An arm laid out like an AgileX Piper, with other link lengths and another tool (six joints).
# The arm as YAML. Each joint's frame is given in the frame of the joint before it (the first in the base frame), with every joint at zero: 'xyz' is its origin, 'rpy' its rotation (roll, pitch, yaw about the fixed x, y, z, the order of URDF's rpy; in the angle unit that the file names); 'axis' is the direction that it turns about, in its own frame. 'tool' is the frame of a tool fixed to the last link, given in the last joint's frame.
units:
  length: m
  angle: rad
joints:
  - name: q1
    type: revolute
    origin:
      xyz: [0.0, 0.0, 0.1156]
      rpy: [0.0, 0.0, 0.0]
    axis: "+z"
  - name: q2
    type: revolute
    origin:
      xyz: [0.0, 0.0, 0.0]
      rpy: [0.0, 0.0, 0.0]
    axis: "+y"
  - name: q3
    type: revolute
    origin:
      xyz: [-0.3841, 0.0, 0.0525]
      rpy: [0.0, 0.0, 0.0]
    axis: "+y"
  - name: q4
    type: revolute
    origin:
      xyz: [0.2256, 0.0, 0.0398]
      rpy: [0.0, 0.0, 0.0]
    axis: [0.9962, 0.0, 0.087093]
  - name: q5
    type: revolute
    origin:
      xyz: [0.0, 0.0, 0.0]
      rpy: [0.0, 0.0, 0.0]
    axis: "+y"
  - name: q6
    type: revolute
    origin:
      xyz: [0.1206, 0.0, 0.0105]
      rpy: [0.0, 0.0, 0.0]
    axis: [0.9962, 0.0, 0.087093]
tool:
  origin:
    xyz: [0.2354, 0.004, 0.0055]
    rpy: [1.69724, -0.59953, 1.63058]
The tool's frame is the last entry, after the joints.
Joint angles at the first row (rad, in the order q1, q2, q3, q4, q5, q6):
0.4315, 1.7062, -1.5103, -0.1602, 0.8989, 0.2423
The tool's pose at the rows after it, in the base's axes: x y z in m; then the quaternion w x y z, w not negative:
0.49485 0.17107 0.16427 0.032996 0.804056 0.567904 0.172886
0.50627 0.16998 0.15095 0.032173 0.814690 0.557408 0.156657
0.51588 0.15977 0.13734 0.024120 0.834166 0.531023 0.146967
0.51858 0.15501 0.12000 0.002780 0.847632 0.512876 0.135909
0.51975 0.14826 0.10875 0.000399 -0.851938 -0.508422 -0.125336
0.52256 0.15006 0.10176 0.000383 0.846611 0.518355 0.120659
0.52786 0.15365 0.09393 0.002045 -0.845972 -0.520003 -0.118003
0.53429 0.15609 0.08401 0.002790 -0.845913 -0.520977 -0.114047
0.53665 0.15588 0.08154 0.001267 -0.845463 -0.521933 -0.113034
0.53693 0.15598 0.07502 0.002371 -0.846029 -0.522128 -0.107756
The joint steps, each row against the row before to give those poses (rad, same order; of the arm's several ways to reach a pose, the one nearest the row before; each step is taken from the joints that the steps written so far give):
0.0000, 0.0674, -0.0694, -0.0403, 0.0532, 0.0311
-0.0037, 0.0603, -0.0615, -0.0089, 0.0384, 0.0223
-0.0289, 0.0429, -0.0327, 0.0080, 0.0177, 0.0335
-0.0360, 0.0359, -0.0140, 0.0467, 0.0075, -0.0049
-0.0159, 0.0200, 0.0000, 0.0066, 0.0016, -0.0066
0.0000, 0.0161, -0.0023, 0.0027, -0.0084, -0.0234
0.0000, 0.0247, -0.0153, 0.0051, -0.0039, -0.0047
0.0000, 0.0297, -0.0169, 0.0000, -0.0049, -0.0014
0.0000, 0.0080, -0.0047, -0.0035, -0.0021, -0.0008
0.0000, 0.0130, -0.0022, 0.0000, -0.0001, 0.0000

